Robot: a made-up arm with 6 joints.
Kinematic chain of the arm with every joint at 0, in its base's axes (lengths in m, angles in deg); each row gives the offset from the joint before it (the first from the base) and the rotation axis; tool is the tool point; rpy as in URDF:
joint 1: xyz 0 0 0.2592 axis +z
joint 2: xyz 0 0 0 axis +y
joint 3: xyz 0.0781 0 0.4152 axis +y
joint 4: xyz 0.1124 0 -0.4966 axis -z
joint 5: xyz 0 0 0 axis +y
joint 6: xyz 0.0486 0 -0.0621 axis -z
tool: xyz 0 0 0 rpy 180 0 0
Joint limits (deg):
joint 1: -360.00..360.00
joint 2: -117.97..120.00
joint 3: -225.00..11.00
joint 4: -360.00..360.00
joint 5: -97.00..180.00
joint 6: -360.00..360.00
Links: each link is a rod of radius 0.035 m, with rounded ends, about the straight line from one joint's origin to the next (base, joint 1, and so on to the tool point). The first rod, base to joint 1, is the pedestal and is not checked.
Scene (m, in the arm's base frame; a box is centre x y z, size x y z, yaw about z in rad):
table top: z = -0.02
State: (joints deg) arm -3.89 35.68 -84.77 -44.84 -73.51 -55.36
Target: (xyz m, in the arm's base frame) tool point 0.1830 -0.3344 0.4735
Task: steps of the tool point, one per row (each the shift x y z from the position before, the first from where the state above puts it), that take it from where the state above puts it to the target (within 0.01 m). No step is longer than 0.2 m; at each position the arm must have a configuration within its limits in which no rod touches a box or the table.
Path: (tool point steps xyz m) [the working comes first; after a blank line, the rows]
Joints at the target: -67.19 -15.95 -28.74 -44.46 -97.00 -55.36
Straight joint move there: clear.

1: -0.0823 -0.1515 0.0456
2: -0.1155 -0.1127 0.0343
3: -0.1330 -0.0672 0.0218
4: -0.1341 -0.0216 0.0084
5: -0.1205 0.0190 -0.0055

